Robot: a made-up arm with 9 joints. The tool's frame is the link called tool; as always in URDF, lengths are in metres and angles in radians. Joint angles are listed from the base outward. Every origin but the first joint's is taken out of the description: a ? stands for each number. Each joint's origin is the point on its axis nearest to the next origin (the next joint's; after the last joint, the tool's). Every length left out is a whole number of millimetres.
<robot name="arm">
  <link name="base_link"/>
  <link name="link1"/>
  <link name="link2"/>
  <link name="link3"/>
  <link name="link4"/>
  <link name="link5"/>
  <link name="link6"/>
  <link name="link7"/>
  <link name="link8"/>
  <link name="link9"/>
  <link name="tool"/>
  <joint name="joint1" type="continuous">
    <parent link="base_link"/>
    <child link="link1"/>
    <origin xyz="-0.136 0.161 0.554" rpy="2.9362 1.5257 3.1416"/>
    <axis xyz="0 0 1"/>
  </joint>
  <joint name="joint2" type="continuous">
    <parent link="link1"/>
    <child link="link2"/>
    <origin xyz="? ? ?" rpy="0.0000 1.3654 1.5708"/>
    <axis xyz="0 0 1"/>
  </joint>
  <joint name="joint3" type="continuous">
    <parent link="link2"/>
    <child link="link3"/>
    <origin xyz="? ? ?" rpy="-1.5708 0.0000 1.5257"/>
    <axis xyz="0 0 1"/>
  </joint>
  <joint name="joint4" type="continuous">
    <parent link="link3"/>
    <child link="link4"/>
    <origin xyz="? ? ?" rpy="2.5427 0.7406 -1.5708"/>
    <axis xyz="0 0 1"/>
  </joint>
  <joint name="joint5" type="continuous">
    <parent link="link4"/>
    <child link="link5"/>
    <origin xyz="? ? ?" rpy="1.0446 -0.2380 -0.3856"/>
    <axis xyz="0 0 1"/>
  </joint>
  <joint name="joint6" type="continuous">
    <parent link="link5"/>
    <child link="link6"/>
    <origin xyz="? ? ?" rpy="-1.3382 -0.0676 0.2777"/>
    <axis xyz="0 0 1"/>
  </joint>
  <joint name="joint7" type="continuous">
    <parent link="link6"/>
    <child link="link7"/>
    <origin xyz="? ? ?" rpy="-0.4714 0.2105 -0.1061"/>
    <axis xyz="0 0 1"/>
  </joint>
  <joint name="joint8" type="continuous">
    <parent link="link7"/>
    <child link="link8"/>
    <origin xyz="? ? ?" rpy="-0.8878 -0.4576 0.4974"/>
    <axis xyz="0 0 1"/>
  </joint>
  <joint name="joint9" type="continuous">
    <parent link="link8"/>
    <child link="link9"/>
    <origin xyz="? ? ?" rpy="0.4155 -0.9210 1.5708"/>
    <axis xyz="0 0 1"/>
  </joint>
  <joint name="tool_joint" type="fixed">
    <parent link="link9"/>
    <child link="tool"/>
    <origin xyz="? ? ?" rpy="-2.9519 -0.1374 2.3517"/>
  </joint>
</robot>
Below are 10 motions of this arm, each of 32 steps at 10 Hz.
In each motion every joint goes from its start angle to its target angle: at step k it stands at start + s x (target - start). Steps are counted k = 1, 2, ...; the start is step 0. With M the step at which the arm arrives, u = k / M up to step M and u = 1 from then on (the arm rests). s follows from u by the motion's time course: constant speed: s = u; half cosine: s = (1 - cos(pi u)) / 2; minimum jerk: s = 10 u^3 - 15 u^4 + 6 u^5.
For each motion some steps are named. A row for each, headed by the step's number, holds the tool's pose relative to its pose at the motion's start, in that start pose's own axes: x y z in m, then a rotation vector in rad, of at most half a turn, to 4 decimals.
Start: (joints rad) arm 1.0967 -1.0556 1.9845 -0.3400 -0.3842 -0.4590 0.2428 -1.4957 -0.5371
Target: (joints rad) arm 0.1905 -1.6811 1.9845 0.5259 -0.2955 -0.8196 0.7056 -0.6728 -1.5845
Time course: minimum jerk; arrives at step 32
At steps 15, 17, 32:
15: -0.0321 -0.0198 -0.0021 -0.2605 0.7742 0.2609
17: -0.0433 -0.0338 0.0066 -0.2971 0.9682 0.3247
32: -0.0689 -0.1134 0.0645 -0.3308 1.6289 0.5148

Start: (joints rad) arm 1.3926 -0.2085 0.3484 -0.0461 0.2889 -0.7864 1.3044 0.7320 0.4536
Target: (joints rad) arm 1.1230 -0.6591 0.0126 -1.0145 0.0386 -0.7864 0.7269 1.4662 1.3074
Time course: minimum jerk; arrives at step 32
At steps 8, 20, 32:
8: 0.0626 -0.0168 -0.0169 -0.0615 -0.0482 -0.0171
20: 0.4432 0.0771 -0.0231 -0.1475 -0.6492 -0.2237
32: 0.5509 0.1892 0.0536 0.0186 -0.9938 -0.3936

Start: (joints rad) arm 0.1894 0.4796 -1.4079 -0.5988 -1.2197 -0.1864 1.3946 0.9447 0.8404
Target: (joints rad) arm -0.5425 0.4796 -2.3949 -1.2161 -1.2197 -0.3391 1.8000 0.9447 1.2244
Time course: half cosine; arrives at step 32
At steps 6, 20, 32:
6: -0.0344 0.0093 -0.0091 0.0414 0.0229 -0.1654
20: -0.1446 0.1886 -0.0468 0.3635 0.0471 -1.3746
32: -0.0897 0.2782 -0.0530 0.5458 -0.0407 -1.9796

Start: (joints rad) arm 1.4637 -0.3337 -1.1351 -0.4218 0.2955 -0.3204 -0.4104 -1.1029 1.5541
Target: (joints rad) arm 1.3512 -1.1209 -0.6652 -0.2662 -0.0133 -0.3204 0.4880 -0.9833 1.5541
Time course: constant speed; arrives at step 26
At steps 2, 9, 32:
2: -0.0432 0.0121 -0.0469 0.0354 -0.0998 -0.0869
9: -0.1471 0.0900 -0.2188 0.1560 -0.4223 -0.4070
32: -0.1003 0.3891 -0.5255 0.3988 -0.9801 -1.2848

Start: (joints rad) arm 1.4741 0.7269 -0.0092 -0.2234 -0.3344 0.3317 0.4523 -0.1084 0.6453
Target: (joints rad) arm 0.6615 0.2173 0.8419 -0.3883 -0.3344 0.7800 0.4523 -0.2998 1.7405
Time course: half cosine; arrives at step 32
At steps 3, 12, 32:
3: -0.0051 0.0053 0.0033 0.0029 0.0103 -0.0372
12: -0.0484 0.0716 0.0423 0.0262 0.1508 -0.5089
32: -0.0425 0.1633 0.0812 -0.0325 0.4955 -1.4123

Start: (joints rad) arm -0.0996 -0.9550 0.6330 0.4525 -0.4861 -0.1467 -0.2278 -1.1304 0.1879
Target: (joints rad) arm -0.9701 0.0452 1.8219 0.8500 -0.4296 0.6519 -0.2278 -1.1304 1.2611
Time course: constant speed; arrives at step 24
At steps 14, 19, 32:
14: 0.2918 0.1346 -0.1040 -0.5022 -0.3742 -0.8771
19: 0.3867 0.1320 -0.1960 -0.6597 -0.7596 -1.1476
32: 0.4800 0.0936 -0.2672 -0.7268 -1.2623 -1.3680

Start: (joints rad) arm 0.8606 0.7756 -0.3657 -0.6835 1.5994 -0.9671 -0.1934 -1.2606 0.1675
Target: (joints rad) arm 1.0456 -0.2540 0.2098 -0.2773 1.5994 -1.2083 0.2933 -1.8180 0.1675
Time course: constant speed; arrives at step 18
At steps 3, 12, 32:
3: -0.0631 0.0156 -0.1360 -0.1590 -0.2036 0.1192
12: -0.0849 -0.0743 -0.5617 -0.6798 -0.7678 0.4666
32: 0.0402 -0.2151 -0.7730 -1.0749 -1.0885 0.6676

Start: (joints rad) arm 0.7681 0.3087 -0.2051 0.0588 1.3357 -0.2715 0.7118 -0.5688 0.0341
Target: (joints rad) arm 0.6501 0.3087 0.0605 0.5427 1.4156 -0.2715 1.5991 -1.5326 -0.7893
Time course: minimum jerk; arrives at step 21
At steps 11, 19, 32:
11: 0.0922 0.1672 -0.1880 -0.2339 -0.6077 0.3595
19: 0.2836 0.2344 -0.2710 -0.7604 -0.9315 0.5502
32: 0.2872 0.2349 -0.2714 -0.7710 -0.9345 0.5521

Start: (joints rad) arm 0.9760 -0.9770 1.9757 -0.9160 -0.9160 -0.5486 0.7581 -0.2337 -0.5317
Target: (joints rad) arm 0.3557 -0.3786 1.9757 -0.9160 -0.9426 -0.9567 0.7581 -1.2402 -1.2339
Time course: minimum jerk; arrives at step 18
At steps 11, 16, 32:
11: -0.1514 -0.0104 0.2339 0.0754 -0.1193 0.9720
16: -0.1451 -0.0056 0.3144 0.0916 -0.2969 1.2762
32: -0.1441 -0.0052 0.3173 0.0911 -0.3055 1.2869

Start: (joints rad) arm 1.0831 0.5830 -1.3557 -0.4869 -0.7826 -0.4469 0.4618 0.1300 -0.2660
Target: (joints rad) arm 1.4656 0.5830 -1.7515 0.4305 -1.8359 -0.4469 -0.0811 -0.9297 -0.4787
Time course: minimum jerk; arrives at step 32
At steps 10, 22, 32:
10: -0.0159 0.0157 0.0299 0.0107 -0.0254 0.1320
22: -0.0333 -0.0005 0.2330 0.3849 -0.0840 0.7102
32: -0.0128 -0.0429 0.2924 0.5924 -0.1484 0.8757

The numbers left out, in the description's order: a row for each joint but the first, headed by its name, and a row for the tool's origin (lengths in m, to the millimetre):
joint2: -0.010 0.046 0.000
joint3: 0.263 -0.045 0.000
joint4: -0.011 -0.042 0.000
joint5: 0.002 -0.103 0.000
joint6: -0.013 0.061 0.000
joint7: -0.023 0.063 0.000
joint8: 0.172 0.419 0.000
joint9: 0.020 -0.008 0.000
tool: 0.078 0.048 0.000

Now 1 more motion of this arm.
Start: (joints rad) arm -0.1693 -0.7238 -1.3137 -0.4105 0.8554 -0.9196 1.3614 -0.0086 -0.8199
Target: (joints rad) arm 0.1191 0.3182 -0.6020 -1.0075 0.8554 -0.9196 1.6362 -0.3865 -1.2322
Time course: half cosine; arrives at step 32
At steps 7, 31, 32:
7: -0.0277 -0.0582 0.0993 0.0360 0.1583 0.1718
31: 0.5207 -0.4596 0.6582 0.4783 1.4193 1.4740
32: 0.5234 -0.4598 0.6584 0.4800 1.4229 1.4773

